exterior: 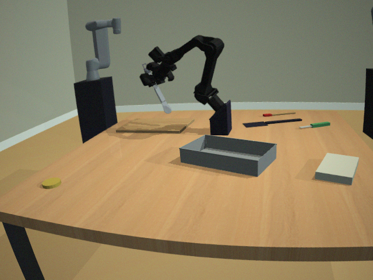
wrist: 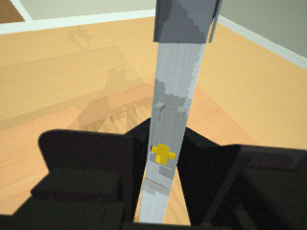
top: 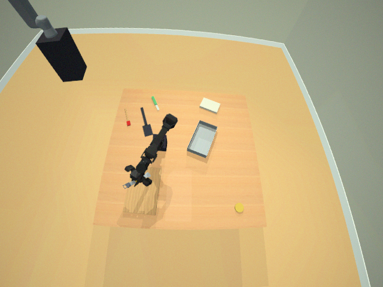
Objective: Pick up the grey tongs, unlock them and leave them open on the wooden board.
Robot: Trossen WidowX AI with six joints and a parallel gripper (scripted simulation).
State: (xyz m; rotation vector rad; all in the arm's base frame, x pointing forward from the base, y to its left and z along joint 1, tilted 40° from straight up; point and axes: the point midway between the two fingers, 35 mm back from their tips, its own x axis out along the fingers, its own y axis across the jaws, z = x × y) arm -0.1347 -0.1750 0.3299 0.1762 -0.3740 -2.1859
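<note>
My gripper tip is 20 mm short of the yellow lock piece, 20 mm to the right of it and 20 mm below it. Also, from my gripper tip: grey roasting tin (540 mm ahead, 400 mm to the left, 190 mm below); dark spatula (40 mm ahead, 610 mm to the left, 210 mm below); wooden board (20 mm ahead, 10 mm to the left, 210 mm below).
</note>
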